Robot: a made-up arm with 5 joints.
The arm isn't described. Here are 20 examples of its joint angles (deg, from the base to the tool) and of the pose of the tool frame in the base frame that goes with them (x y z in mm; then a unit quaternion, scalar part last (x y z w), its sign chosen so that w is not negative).
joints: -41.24 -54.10 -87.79 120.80 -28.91
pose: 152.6 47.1 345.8 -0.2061 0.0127 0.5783 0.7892
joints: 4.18 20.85 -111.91 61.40 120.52
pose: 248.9 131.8 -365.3 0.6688 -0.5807 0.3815 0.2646
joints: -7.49 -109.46 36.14 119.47 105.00
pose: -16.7 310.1 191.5 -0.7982 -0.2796 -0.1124 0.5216
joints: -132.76 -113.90 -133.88 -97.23 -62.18
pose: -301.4 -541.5 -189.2 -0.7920 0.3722 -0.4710 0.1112
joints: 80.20 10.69 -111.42 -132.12 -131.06
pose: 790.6 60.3 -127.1 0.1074 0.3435 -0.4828 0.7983
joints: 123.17 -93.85 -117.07 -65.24 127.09
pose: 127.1 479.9 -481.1 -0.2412 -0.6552 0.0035 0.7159
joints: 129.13 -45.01 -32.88 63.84 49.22
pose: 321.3 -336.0 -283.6 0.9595 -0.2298 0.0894 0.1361
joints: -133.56 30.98 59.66 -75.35 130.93
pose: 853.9 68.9 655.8 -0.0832 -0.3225 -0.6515 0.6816
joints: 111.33 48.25 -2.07 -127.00 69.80
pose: 617.4 -632.2 133.8 -0.1112 -0.5160 -0.8056 0.2689
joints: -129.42 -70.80 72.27 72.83 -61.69
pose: -18.8 -426.2 386.0 -0.1328 0.7806 0.4451 0.4183
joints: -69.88 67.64 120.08 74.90 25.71
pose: 358.9 263.9 254.4 0.9909 -0.0813 -0.0111 0.1071
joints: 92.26 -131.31 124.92 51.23 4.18
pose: -278.6 -133.5 -78.2 -0.1953 -0.2110 -0.9575 0.0243
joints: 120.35 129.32 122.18 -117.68 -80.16
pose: -322.7 -856.6 74.2 0.1833 -0.1018 0.8468 0.4889
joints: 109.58 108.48 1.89 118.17 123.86
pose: 77.7 -373.1 -143.7 -0.1134 -0.9649 -0.1090 0.2102
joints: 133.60 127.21 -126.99 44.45 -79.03
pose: -195.6 -155.6 285.5 -0.0808 0.8945 -0.1363 0.4181
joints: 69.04 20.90 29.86 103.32 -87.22
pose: 249.3 -42.7 -385.8 0.3611 -0.2308 0.5415 0.7232
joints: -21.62 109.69 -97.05 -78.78 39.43
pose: -292.3 543.7 -547.1 -0.5912 0.3623 0.0585 0.7182
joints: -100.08 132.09 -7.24 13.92 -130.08
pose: -351.7 244.0 867.2 0.8441 0.0408 -0.0015 0.5346
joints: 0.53 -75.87 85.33 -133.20 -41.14
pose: 334.8 412.8 687.3 0.4551 0.0733 -0.5641 0.6850
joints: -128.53 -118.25 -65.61 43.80 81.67
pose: 208.6 -530.3 267.4 0.6278 0.4719 -0.2862 0.5489
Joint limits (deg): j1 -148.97..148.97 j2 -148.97..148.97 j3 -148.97..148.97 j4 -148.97..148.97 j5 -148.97..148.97
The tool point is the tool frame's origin. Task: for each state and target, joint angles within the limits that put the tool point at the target. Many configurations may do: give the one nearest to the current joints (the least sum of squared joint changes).
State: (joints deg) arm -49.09 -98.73 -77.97 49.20 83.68
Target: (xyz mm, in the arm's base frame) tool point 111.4 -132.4 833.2
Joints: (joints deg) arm -62.36 -118.35 -48.78 12.61 93.13
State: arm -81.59 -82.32 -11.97 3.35 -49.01
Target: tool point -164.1 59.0 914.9
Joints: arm -60.14 -115.35 16.96 -8.19 -48.55
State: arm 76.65 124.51 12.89 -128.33 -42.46
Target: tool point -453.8 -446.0 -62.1
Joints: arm 87.72 139.36 0.00 -148.97 -59.05
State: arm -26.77 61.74 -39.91 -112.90 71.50
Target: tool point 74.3 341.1 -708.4
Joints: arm -6.97 99.10 -34.61 -120.75 72.17
